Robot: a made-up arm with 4 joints.
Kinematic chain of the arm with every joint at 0, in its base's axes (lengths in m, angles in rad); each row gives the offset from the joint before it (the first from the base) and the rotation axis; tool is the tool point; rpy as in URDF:
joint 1: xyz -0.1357 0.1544 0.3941 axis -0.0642 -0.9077 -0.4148
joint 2: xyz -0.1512 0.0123 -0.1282 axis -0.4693 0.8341 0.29
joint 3: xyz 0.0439 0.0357 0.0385 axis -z
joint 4: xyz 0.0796 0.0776 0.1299 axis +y
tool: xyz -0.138 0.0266 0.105 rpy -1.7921 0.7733 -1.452
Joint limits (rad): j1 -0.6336..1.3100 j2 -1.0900..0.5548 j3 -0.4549..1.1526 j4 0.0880..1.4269
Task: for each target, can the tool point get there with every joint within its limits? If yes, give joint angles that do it. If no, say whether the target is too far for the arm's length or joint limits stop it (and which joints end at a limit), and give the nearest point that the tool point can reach.
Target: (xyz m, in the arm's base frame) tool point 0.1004 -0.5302 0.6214
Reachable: no: too far | nearest point -0.1723 -0.1028 0.6403 | short by 0.507 m
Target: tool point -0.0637 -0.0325 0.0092
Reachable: no: joint limits stop it (at a limit: joint 1, joint 2, joint 3, joint 4) | nearest point -0.4305 0.1006 0.1292 | short by 0.408 m
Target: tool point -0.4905 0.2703 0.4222
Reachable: yes | joints 0.5670 -0.8220 -0.1482 0.6663
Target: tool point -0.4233 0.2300 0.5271
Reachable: yes | joints 0.5853 -0.6512 0.1507 1.0297
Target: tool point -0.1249 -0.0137 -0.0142
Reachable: no: joint limits stop it (at a limit: joint 1, joint 2, joint 3, joint 4) | nearest point -0.4305 0.1006 0.1292 | short by 0.356 m
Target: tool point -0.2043 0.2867 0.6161
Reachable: yes | joints -0.4552 0.0321 -0.0105 0.2858
